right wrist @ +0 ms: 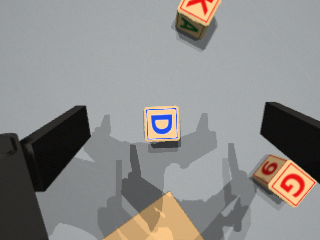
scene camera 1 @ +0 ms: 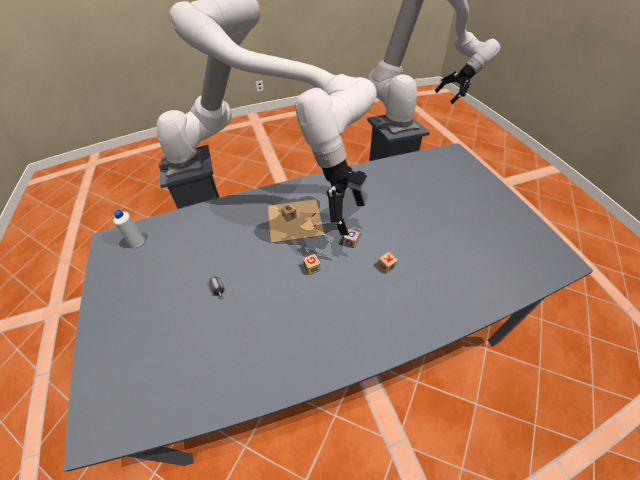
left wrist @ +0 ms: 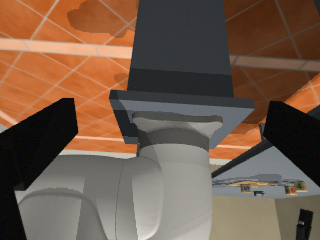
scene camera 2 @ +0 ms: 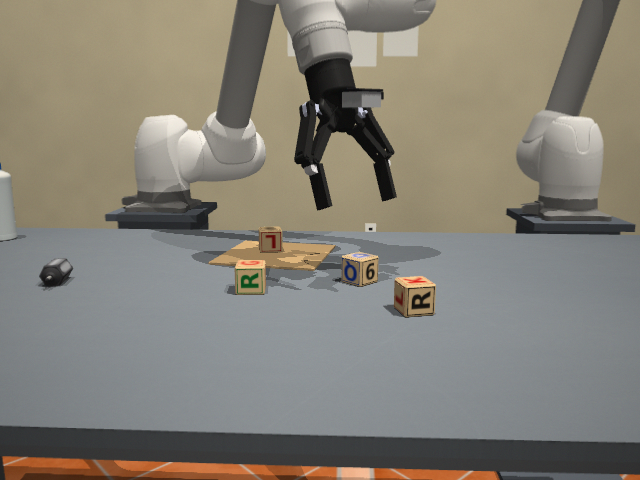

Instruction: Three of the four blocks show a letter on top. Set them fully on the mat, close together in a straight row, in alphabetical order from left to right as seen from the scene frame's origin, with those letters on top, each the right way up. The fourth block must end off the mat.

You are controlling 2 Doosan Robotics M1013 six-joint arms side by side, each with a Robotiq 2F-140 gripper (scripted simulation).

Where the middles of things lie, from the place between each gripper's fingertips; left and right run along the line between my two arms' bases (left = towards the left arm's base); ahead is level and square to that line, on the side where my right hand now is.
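Labels:
From my right hand [scene camera 2: 358, 203]: mat [scene camera 2: 296, 256], 14 cm below, 18 cm behind, 16 cm to the right; d block [scene camera 2: 360, 269], 12 cm below, 1 cm behind, 1 cm to the left; g block [scene camera 2: 250, 275], 12 cm below, 6 cm ahead, 16 cm to the right; k block [scene camera 2: 413, 296], 12 cm below, 13 cm ahead, 9 cm to the left.
From my left hand: d block, 10 cm below, 80 cm ahead, 88 cm to the right; g block, 10 cm below, 87 cm ahead, 105 cm to the right; k block, 10 cm below, 94 cm ahead, 80 cm to the right; mat, 12 cm below, 62 cm ahead, 105 cm to the right.

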